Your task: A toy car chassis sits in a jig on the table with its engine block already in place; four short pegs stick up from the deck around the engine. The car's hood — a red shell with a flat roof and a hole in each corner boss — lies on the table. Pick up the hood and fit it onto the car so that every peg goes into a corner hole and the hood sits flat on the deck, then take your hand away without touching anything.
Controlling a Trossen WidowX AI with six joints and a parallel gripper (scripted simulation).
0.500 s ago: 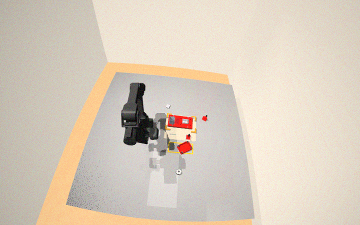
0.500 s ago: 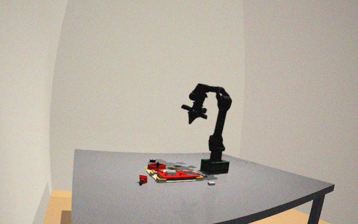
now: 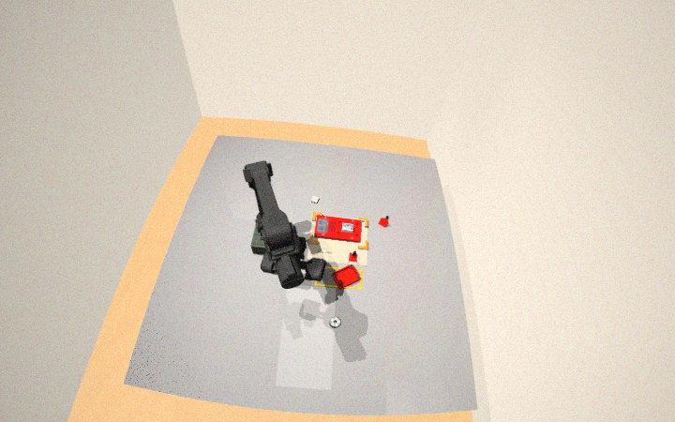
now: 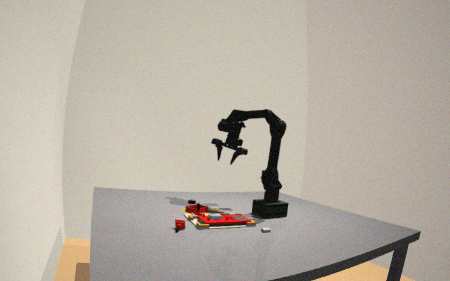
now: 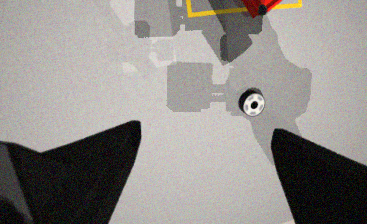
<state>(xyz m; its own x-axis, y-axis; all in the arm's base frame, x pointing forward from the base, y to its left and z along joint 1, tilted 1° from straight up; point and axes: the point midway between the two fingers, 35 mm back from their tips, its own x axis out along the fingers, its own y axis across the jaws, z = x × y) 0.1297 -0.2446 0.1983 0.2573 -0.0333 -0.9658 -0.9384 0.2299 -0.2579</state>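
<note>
The red hood lies 180 mm ahead of my gripper tip, 90 mm to the left of it and 230 mm below it. Also, from my gripper tip: grey engine block (190 mm ahead, 320 mm to the left, 210 mm below); cream jig (170 mm ahead, 280 mm to the left, 220 mm below).
</note>
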